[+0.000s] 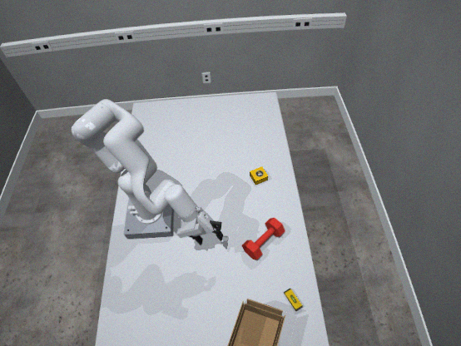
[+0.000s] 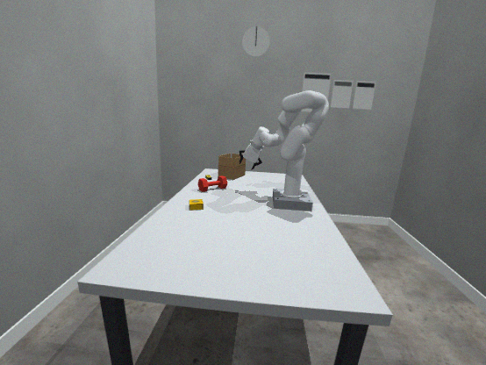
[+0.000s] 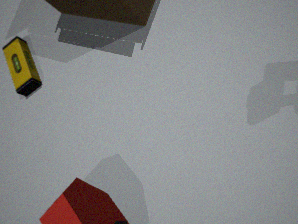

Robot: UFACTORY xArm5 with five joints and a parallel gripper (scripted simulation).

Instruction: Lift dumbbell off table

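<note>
Right now my hand is 220 mm short of the red dumbbell, 50 mm to the right of it and 140 mm above it. Also, from my hand: yellow block: 240 mm ahead, 400 mm to the left, 160 mm below; then flat yellow piece: 320 mm ahead, 220 mm to the right, 170 mm below.
</note>
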